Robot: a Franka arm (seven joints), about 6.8 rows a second.
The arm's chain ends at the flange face. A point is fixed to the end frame.
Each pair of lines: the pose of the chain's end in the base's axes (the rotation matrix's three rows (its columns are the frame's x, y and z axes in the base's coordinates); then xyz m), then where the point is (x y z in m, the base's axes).
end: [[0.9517 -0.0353 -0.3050], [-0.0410 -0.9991 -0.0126], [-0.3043 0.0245 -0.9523]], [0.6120 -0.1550 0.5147]
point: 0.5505 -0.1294 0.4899
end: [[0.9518 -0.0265 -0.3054], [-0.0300 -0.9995 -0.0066], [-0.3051 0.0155 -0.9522]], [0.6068 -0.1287 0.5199]
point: 0.5451 -0.1034 0.4954
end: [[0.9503 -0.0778 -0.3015], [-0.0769 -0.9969 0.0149], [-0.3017 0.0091 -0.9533]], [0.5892 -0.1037 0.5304]
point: 0.5290 -0.0751 0.5058
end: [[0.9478 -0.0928 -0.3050], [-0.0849 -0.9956 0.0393], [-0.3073 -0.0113 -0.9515]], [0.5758 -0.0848 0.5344]
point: 0.5159 -0.0548 0.5107
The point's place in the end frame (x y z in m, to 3 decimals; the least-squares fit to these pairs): -0.052 -0.024 0.042
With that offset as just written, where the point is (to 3 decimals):
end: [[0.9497 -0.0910 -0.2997], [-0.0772 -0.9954 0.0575], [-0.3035 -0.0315 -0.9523]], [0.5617 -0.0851 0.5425]
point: 0.502 -0.055 0.519
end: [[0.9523 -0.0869 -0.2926], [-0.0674 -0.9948 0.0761], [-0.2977 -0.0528 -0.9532]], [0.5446 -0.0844 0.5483]
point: 0.485 -0.054 0.525
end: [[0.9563 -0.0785 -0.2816], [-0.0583 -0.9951 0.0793], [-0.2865 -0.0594 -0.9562]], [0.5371 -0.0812 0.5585]
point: 0.477 -0.051 0.535
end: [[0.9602 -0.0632 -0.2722], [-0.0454 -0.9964 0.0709], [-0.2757 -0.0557 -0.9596]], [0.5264 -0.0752 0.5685]
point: 0.467 -0.046 0.544
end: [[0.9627 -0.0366 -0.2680], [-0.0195 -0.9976 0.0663], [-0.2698 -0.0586 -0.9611]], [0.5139 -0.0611 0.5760]
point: 0.453 -0.033 0.551
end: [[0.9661 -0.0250 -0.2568], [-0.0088 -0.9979 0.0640], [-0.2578 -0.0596 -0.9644]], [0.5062 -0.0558 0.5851]
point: 0.446 -0.029 0.559
